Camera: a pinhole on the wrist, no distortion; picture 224 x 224 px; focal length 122.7 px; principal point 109.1 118.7 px. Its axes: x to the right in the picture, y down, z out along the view. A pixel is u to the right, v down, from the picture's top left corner.
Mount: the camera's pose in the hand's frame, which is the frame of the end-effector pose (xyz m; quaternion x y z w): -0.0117 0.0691 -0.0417 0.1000 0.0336 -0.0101 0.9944
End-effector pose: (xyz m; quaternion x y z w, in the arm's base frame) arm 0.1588 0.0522 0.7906 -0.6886 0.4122 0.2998 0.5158
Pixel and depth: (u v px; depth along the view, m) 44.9 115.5 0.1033
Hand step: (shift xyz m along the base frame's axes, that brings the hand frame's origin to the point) -0.0684 0.0691 0.0099
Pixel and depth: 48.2 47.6 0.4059
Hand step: 0.1216 0.3892 0.1796
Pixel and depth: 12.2 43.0 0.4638
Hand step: 0.0964 0.4941 0.3261
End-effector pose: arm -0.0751 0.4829 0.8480 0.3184 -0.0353 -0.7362 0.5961
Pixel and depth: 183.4 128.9 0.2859
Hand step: -0.1052 -0.2472 0.1207
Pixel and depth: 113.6 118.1 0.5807
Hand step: -0.3145 -0.1998 0.3749
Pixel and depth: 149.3 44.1 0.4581
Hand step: -0.4421 -0.1706 0.0741
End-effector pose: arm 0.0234 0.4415 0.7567 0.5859 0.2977 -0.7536 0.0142
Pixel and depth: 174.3 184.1 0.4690
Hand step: -0.3983 -0.2979 -0.2769
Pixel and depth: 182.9 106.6 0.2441
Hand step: -0.2081 -0.0314 -0.1066
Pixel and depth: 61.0 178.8 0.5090
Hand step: -0.3211 -0.4739 0.1306
